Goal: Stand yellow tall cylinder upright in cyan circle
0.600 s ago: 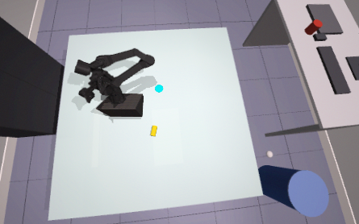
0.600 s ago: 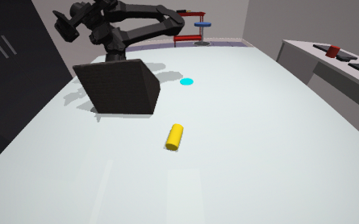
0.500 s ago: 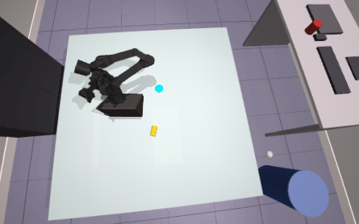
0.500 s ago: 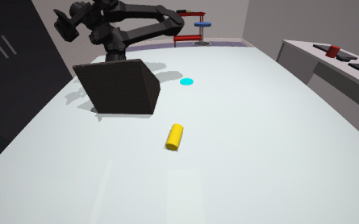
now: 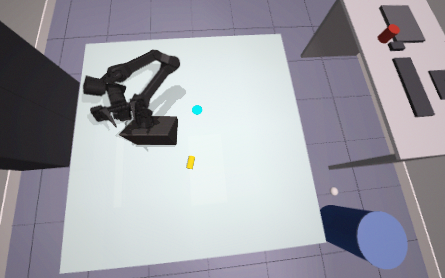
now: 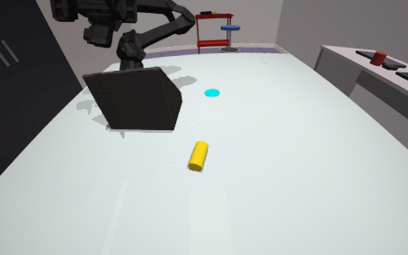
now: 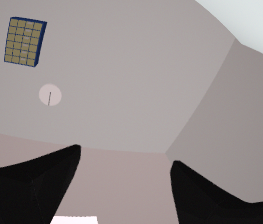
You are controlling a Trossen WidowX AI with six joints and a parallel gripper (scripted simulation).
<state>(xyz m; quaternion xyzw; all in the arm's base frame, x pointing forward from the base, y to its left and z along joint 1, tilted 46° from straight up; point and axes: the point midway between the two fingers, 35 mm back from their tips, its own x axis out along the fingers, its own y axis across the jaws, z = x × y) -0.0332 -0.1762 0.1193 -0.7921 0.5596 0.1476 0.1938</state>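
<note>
The yellow tall cylinder lies 340 mm below my gripper tip, 180 mm ahead of it and 120 mm to the right of it. Also, from my gripper tip: cyan circle (350 mm below, 240 mm ahead, 190 mm to the left).
</note>
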